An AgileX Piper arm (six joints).
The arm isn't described. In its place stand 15 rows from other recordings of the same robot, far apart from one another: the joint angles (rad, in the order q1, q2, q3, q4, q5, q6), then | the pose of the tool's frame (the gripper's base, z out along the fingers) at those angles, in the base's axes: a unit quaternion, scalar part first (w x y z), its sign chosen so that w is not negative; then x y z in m.
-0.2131 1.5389 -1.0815 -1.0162 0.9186 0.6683 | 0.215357 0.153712 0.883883 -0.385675 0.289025 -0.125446 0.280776
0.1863 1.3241 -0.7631 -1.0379 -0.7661 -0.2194 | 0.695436 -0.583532 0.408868 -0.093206 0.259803 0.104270 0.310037
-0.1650 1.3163 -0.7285 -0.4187 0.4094 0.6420 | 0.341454 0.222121 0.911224 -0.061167 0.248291 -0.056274 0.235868
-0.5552 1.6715 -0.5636 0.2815 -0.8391 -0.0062 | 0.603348 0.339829 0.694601 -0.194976 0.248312 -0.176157 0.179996
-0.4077 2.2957 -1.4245 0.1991 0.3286 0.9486 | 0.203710 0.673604 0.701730 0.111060 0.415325 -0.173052 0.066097
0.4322 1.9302 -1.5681 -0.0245 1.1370 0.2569 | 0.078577 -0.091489 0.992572 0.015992 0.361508 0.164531 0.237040
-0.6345 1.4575 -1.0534 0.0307 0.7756 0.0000 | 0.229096 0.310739 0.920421 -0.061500 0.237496 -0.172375 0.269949
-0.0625 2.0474 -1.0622 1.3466 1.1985 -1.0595 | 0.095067 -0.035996 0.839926 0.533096 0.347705 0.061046 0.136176
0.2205 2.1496 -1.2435 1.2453 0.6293 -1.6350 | 0.279204 -0.379297 0.845962 0.250056 0.390800 0.139603 0.104717
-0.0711 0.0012 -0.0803 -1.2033 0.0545 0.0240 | 0.604025 -0.327176 0.565650 -0.456234 0.050744 -0.008252 0.238430
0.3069 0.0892 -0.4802 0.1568 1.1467 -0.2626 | 0.432821 -0.254067 0.860459 0.087899 0.001435 0.014041 0.266030
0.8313 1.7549 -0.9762 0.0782 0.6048 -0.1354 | 0.119515 -0.434514 0.889837 0.071450 0.213745 0.240324 0.163122
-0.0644 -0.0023 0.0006 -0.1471 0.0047 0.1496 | 0.735899 0.022885 0.676313 -0.023016 0.055875 -0.003666 0.212785
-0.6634 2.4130 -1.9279 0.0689 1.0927 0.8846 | 0.036378 0.708472 0.703910 0.035423 0.384344 -0.293331 0.114792
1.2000 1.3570 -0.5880 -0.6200 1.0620 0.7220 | 0.159940 -0.390805 0.881308 -0.212100 0.108271 0.151056 0.188058
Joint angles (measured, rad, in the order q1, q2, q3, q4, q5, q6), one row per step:
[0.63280 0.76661 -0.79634 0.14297 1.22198 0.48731]
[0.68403 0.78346 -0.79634 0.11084 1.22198 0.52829]
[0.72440 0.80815 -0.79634 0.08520 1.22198 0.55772]
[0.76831 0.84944 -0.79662 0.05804 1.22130 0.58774]
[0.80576 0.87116 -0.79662 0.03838 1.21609 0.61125]
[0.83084 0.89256 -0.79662 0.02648 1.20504 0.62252]
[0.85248 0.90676 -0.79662 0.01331 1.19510 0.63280]
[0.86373 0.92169 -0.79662 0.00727 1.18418 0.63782]
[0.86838 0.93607 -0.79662 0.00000 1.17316 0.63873]
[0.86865 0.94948 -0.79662 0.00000 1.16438 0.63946]
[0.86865 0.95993 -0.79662 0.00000 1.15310 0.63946]
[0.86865 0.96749 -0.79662 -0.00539 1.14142 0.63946]
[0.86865 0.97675 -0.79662 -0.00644 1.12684 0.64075]
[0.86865 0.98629 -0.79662 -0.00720 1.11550 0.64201]
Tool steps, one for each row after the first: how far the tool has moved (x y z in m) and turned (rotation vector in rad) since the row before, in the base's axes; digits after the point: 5 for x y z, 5 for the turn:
[0.00031 0.00407 -0.00224 -0.02426 0.00869 0.01129]
[0.00172 0.00475 -0.00308 -0.02773 0.01239 0.01158]
[0.00343 0.00735 -0.00512 -0.04000 0.02069 0.01483]
[0.00078 0.00522 -0.00270 -0.02023 0.00460 0.01489]
[0.00154 0.00503 -0.00253 -0.01321 0.00154 0.01416]
[0.00084 0.00372 -0.00166 -0.00972 -0.00419 0.01201]
[0.00151 0.00339 -0.00177 -0.00589 -0.00061 0.00661]
[0.00219 0.00267 -0.00174 -0.00707 -0.00312 0.00408]
[0.00195 0.00237 -0.00171 -0.00338 0.00318 -0.00042]
[0.00178 0.00210 -0.00123 0.00063 -0.00054 0.00000]
[0.00182 0.00146 -0.00080 -0.00032 -0.00676 0.00046]
[0.00188 0.00210 -0.00099 0.00368 -0.00390 -0.00103]
[0.00171 0.00193 -0.00115 0.00118 -0.00141 -0.00103]

